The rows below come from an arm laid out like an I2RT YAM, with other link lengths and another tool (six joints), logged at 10 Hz.
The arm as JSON. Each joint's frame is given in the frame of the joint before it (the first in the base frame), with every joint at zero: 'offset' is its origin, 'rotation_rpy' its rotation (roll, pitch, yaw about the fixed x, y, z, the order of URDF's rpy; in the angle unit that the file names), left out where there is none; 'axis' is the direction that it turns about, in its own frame. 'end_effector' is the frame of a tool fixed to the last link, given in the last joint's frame.
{
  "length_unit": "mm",
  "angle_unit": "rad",
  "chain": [
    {
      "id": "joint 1",
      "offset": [
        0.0,
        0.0,
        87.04
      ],
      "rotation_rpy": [
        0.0,
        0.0,
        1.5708
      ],
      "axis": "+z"
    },
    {
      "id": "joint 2",
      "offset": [
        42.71,
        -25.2,
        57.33
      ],
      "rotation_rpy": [
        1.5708,
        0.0,
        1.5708
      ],
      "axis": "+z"
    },
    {
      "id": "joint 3",
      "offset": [
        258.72,
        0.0,
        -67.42
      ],
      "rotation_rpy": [
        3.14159,
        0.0,
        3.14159
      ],
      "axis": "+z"
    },
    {
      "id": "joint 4",
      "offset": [
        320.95,
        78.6,
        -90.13
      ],
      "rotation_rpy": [
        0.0,
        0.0,
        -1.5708
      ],
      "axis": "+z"
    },
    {
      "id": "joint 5",
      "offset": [
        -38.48,
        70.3,
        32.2
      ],
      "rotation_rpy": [
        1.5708,
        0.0,
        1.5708
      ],
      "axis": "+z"
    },
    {
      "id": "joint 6",
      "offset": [
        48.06,
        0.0,
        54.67
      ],
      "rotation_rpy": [
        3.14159,
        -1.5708,
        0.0
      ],
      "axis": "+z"
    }
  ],
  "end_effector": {
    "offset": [
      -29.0,
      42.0,
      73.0
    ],
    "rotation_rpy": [
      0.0,
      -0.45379,
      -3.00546
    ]
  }
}
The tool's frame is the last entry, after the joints.
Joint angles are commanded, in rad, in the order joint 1, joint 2, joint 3, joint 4, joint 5, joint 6. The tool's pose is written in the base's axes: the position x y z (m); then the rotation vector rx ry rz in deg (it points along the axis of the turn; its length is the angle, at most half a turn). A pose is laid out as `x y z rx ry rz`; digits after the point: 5 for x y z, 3 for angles.
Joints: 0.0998 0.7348 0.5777 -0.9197 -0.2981 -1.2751
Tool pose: 0.19131 0.12669 0.16908 133.987 95.436 17.219
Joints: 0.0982 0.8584 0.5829 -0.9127 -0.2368 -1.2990
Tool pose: 0.19695 0.11962 0.14440 133.921 96.361 6.945
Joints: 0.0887 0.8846 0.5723 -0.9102 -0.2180 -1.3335
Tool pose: 0.19583 0.11436 0.13415 132.473 97.409 3.973
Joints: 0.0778 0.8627 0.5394 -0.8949 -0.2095 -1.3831
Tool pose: 0.19204 0.10919 0.12547 129.592 98.575 4.273
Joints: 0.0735 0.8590 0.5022 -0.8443 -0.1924 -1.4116
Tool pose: 0.19359 0.10551 0.11259 127.263 98.417 4.834
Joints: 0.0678 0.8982 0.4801 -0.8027 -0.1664 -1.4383
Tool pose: 0.19524 0.10055 0.09689 125.665 98.753 2.454
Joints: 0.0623 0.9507 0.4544 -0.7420 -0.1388 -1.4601
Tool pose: 0.19778 0.09561 0.07794 124.257 98.787 0.097
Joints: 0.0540 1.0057 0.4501 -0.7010 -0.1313 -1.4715
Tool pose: 0.20114 0.09280 0.06644 124.107 99.049 -1.480
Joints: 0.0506 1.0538 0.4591 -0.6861 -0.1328 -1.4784
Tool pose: 0.20296 0.09210 0.06055 124.311 99.957 -2.969
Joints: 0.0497 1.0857 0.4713 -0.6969 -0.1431 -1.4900
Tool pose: 0.20153 0.09258 0.05885 124.427 101.787 -4.356
